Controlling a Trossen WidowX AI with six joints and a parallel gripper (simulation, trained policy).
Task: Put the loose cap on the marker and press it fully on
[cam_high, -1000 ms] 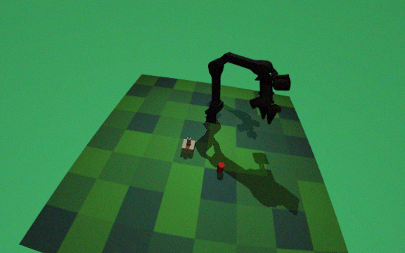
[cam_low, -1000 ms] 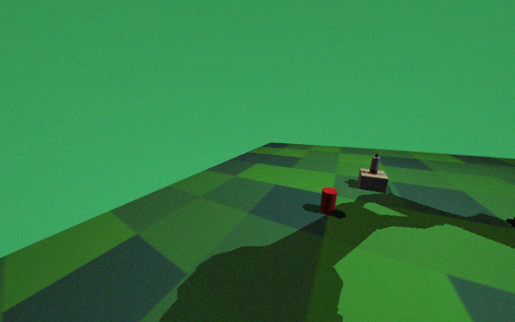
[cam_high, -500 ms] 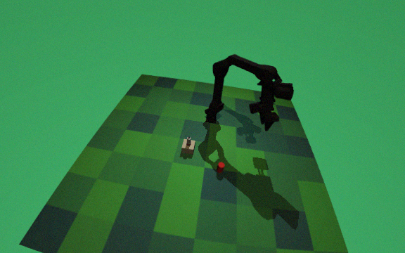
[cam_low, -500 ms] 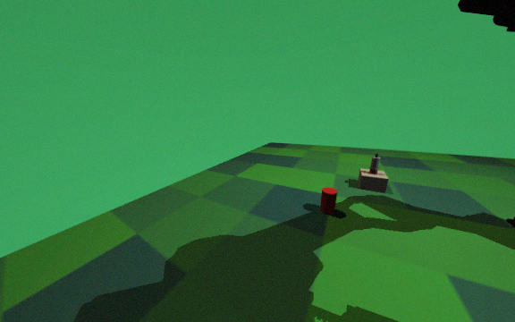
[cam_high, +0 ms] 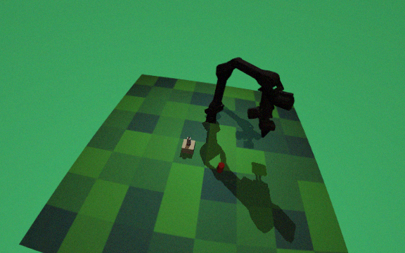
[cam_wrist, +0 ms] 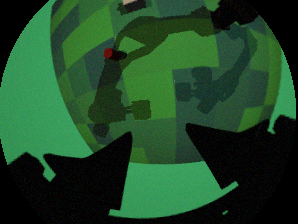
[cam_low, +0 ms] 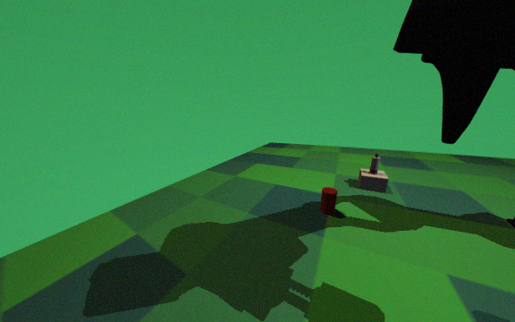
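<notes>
The red cap lies 120 mm ahead of my gripper tip, 160 mm to the right of it and 160 mm below it. From my gripper tip the other things lie so: holder block (20 mm ahead, 340 mm to the right, 160 mm below).
</notes>
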